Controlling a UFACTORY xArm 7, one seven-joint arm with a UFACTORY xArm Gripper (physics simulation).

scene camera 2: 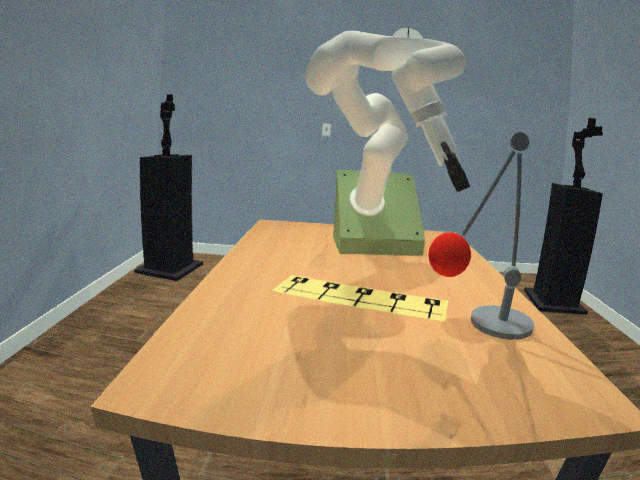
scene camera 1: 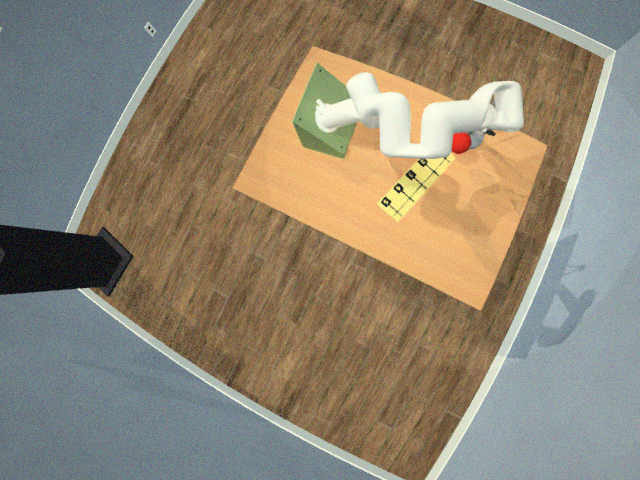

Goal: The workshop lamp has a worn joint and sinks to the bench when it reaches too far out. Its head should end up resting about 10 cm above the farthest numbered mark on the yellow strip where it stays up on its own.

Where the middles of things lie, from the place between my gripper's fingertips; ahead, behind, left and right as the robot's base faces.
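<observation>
There is a yellow strip (scene camera 2: 389,302) that sits 300 mm below my hand, 210 mm to the right of it and 50 mm behind it. As for the round grey lamp base (scene camera 2: 504,322), I find it 250 mm lower than my hand; it is also 140 mm to the left of my hand and 30 mm ahead of it.
</observation>
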